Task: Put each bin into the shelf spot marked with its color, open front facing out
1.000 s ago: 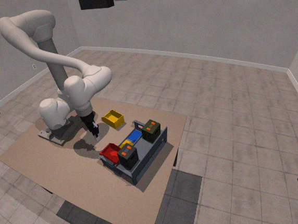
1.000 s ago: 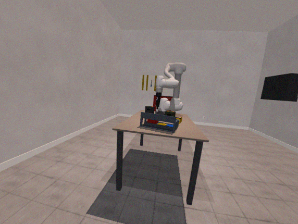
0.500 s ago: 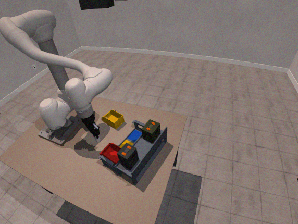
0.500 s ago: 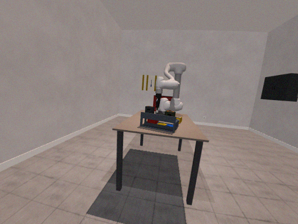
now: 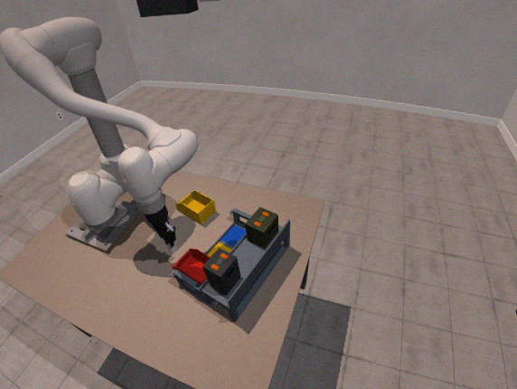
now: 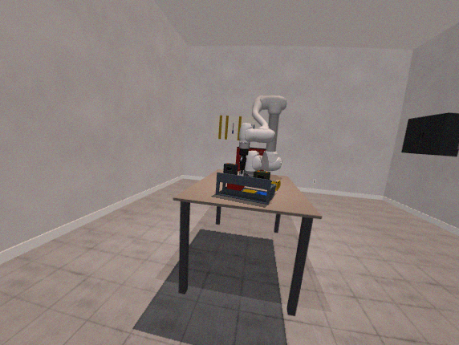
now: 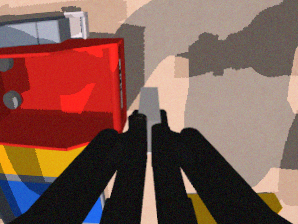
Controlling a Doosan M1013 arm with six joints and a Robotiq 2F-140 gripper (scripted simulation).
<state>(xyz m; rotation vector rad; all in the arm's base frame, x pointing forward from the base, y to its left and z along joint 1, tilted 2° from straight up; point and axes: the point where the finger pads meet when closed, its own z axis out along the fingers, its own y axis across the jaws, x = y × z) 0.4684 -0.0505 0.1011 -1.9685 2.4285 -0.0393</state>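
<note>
Now: the red bin 110 mm ahead of my hand, 20 mm to the right of it and 60 mm below it. From my hand the other things lie so: yellow bin (80 mm behind, 280 mm to the left, 80 mm below); grey shelf (300 mm ahead, 50 mm to the left, 10 mm below).
</note>
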